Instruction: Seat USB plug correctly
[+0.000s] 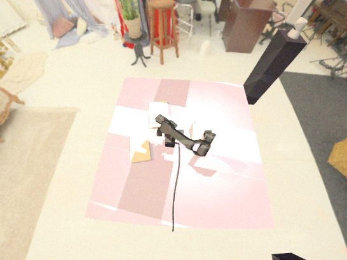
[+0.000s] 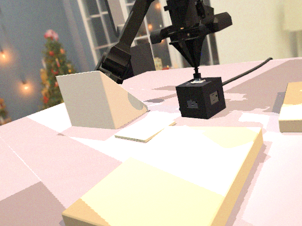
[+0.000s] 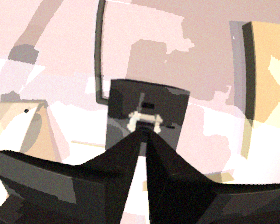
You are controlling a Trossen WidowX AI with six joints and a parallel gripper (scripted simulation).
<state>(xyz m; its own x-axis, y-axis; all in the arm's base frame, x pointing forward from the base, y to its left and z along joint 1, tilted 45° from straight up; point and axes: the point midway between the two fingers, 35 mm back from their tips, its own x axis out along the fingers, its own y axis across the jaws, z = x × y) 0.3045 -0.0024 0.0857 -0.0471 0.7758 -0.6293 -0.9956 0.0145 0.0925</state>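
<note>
The USB plug is 20 mm below my gripper tip. The rest, counted from my gripper tip: socket: 40 mm below; then thin white pad: 130 mm to the right, 110 mm below, 80 mm behind.
</note>
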